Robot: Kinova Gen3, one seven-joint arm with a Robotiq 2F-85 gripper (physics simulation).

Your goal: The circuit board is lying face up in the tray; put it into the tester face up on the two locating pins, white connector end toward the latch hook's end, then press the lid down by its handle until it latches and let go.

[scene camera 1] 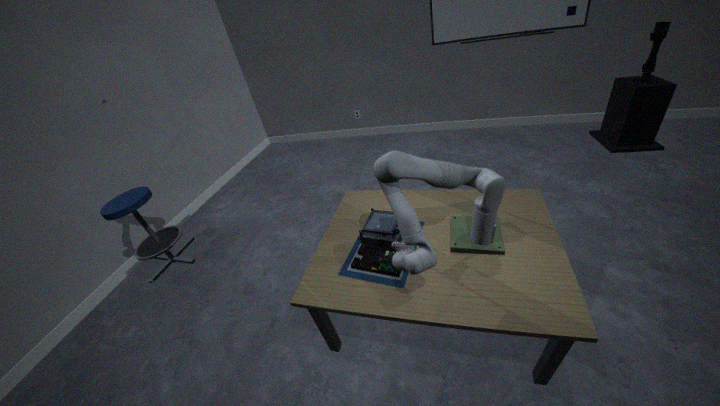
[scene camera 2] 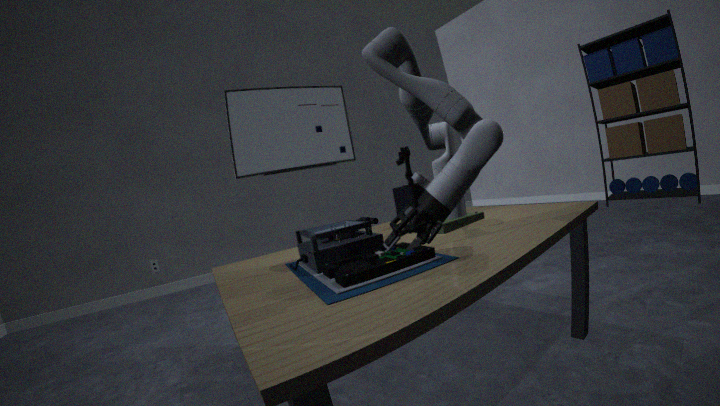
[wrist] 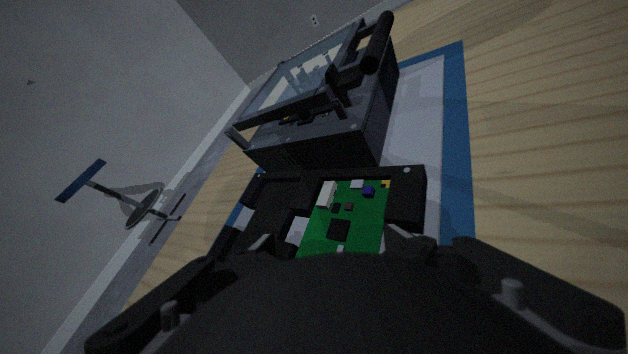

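There's a green circuit board here, and the gripper touches the green circuit board. The gripper is open, and you can see it in the wrist view too.
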